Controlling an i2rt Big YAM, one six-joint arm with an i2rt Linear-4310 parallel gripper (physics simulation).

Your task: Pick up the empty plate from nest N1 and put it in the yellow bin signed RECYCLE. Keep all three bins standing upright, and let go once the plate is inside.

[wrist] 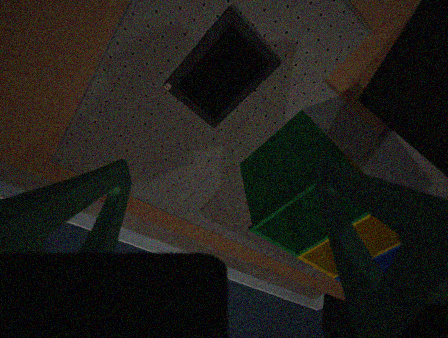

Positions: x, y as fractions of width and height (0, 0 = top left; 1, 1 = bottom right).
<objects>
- my gripper: 0.50, 0.50
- green bin: 0.62, 0.53
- dark grey nest: 0.47, 0.12
</objects>
